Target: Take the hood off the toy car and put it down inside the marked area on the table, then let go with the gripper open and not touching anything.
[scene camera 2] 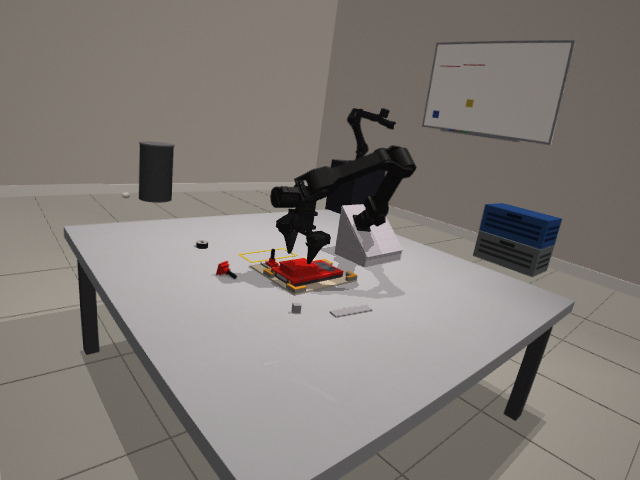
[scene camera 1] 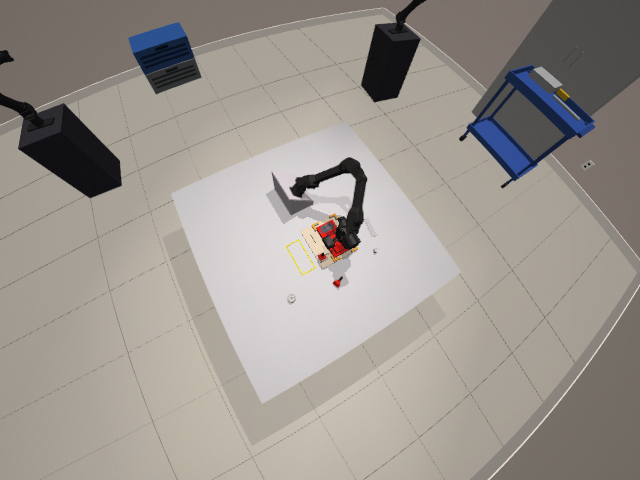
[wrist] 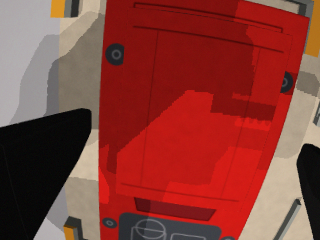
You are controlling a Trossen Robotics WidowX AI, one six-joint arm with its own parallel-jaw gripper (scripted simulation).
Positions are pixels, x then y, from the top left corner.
Labels:
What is my gripper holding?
Nothing.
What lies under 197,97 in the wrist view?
A red hood panel.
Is my gripper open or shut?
Open.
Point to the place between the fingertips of my gripper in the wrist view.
At 199,138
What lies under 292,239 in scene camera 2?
My gripper.

